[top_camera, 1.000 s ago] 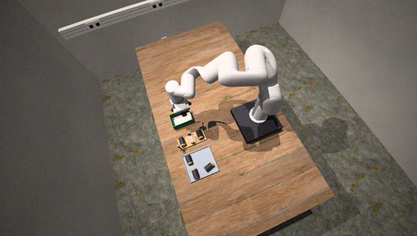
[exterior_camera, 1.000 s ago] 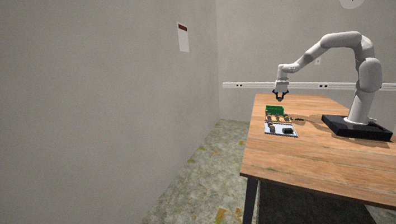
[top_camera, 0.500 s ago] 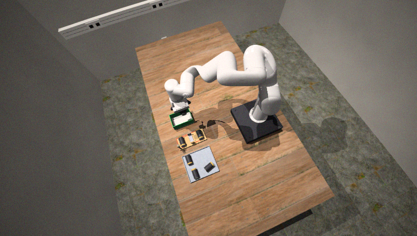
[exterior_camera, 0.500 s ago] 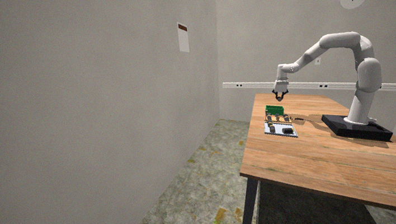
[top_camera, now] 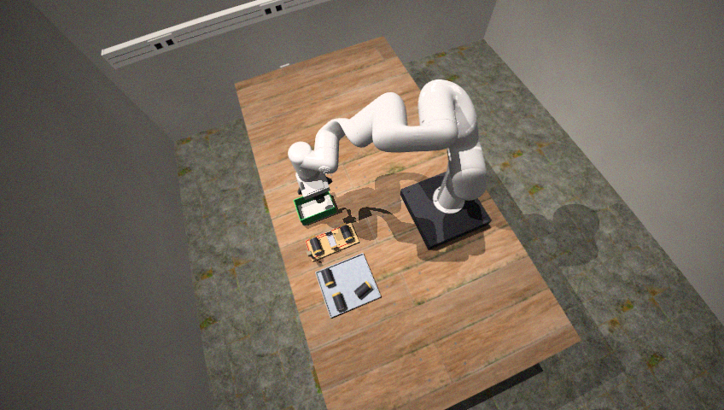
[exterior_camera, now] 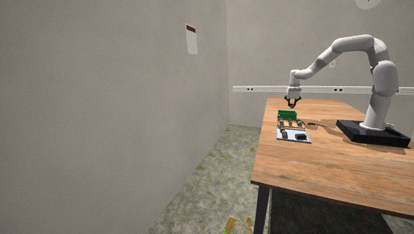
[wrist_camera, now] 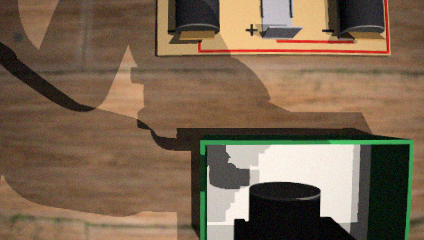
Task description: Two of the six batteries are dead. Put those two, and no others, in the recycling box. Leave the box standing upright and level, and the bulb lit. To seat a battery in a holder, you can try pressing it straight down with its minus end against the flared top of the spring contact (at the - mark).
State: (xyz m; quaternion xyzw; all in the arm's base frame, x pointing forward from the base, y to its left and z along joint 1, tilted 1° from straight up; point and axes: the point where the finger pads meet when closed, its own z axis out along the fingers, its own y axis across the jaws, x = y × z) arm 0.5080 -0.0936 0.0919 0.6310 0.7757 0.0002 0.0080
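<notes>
Right now my hand is 120 mm above the green recycling box, 30 mm short of it and 10 mm to the right of it. Also, from my hand: grey tray: 340 mm to the left, 130 mm below, 50 mm behind.
</notes>
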